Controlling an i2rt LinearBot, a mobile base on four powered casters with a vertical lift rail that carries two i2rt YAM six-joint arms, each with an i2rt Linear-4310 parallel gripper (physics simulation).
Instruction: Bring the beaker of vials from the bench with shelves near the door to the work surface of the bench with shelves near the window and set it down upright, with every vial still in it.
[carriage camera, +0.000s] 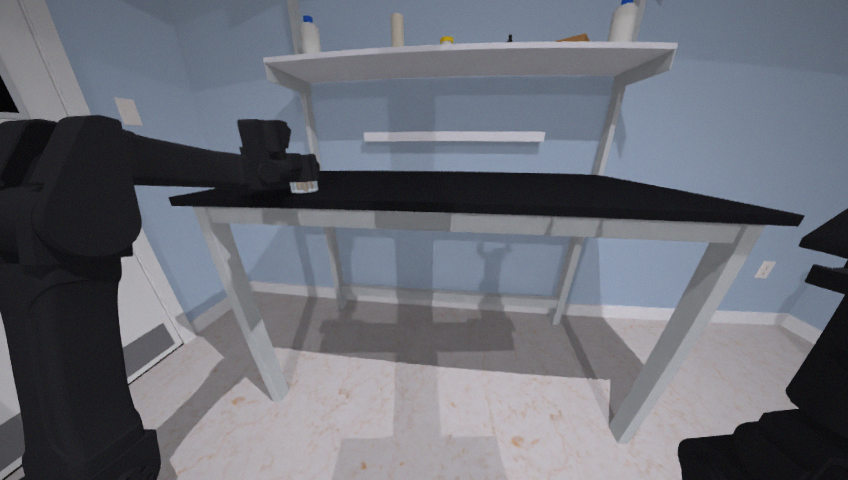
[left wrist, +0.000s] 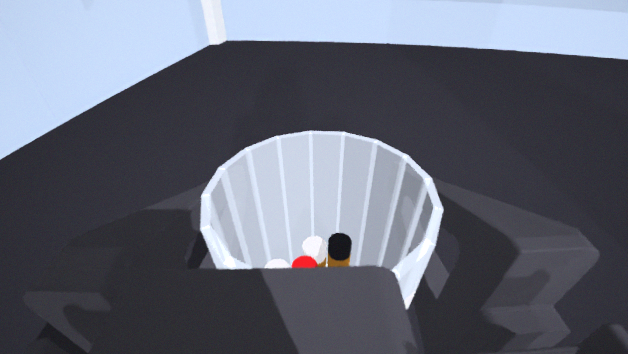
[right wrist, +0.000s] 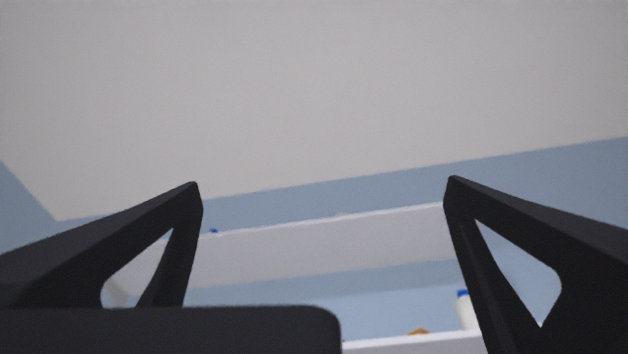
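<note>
The clear beaker (carriage camera: 304, 186) (left wrist: 325, 175) stands upright on the black work surface (carriage camera: 476, 193) (left wrist: 450, 100) of the bench with shelves, near its left end. Inside are vials with a black cap (left wrist: 339, 246), a white cap (left wrist: 314, 247), a red cap (left wrist: 304, 262) and another white cap (left wrist: 277, 264); the left gripper's dark body hides the beaker's lower front. My left gripper (carriage camera: 308, 164) (left wrist: 317, 174) is shut on the beaker, one finger against each side. My right gripper (carriage camera: 822, 258) (right wrist: 322, 192) is open and empty, off the bench's right end.
A shelf (carriage camera: 464, 59) above the bench holds white bottles (carriage camera: 310, 36) (carriage camera: 623, 23), a beige cylinder (carriage camera: 397, 29) and small items. A white strip (carriage camera: 454, 136) is on the wall behind. A door (carriage camera: 133, 297) stands at the left. Bench legs (carriage camera: 246, 309) (carriage camera: 678, 339) reach the floor.
</note>
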